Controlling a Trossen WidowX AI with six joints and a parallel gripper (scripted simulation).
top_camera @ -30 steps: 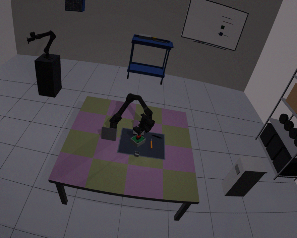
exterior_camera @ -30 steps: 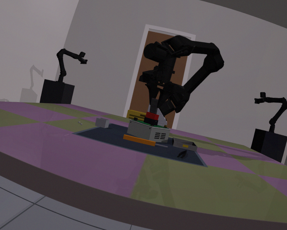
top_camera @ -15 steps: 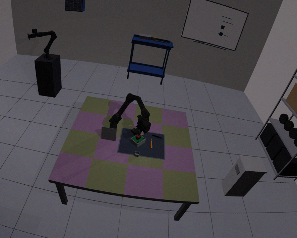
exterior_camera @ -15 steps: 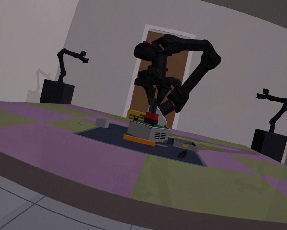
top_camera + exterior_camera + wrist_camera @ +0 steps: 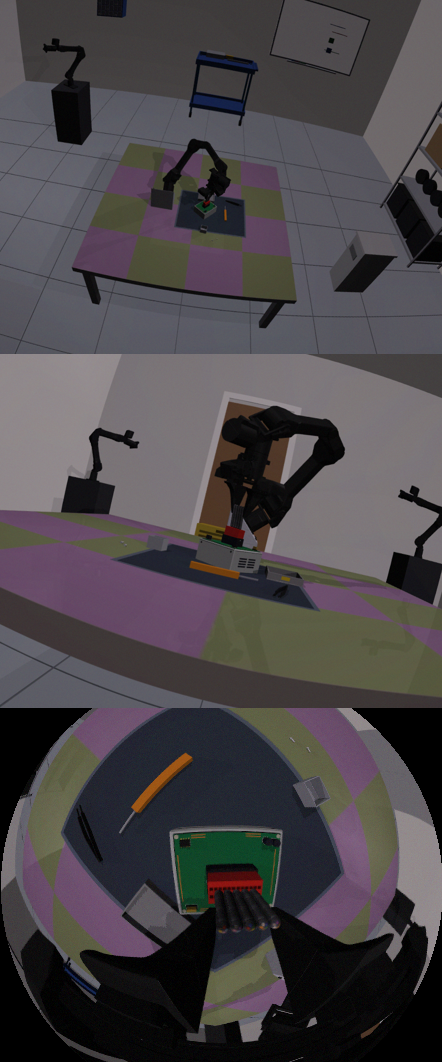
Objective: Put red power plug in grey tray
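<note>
Right now the red power plug is 3 cm below my gripper tip. Also, from my gripper tip: dark mat (12 cm below, 5 cm ahead).
</note>
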